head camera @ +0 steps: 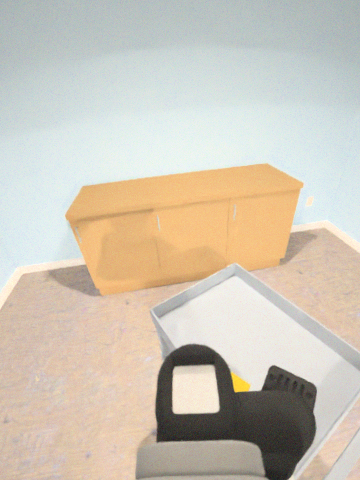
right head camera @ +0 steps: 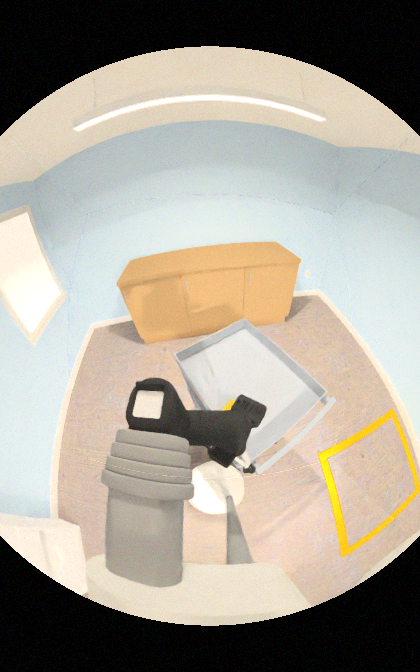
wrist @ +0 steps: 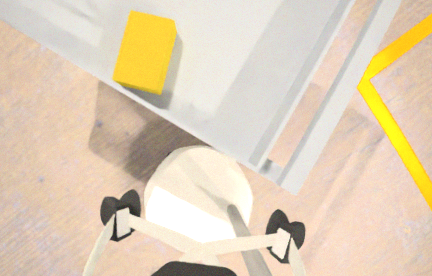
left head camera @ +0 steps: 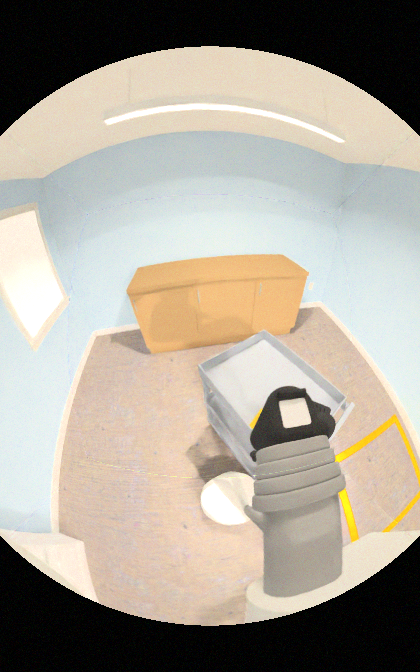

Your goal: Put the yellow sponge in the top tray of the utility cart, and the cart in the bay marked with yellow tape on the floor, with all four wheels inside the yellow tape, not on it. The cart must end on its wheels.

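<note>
The yellow sponge [head camera: 240, 382] [left head camera: 255, 418] [right head camera: 229, 405] [wrist: 145, 52] lies in the top tray of the grey utility cart [head camera: 300, 320] [left head camera: 304, 369] [right head camera: 285, 361] [wrist: 225, 145], near the tray's long side wall. The cart looks upright; its wheels are hidden or too small to make out. It stands outside the yellow tape bay [left head camera: 365, 439] [right head camera: 334, 502] [wrist: 397, 137], with its handle end toward one tape corner. My gripper [wrist: 203, 217] is open and empty, fingers wide apart, beyond the tray's side wall in the wrist view and clear of the sponge. The dark wrist hides part of the tray.
The cart's handle bar [right head camera: 302, 436] [wrist: 347, 95] runs along its right-hand end. A white round disc [left head camera: 227, 498] [right head camera: 216, 489] [wrist: 200, 195] with a grey pole lies beside the cart's near side. A wooden cabinet [head camera: 190, 195] [left head camera: 220, 270] [right head camera: 215, 260] stands against the wall behind the cart.
</note>
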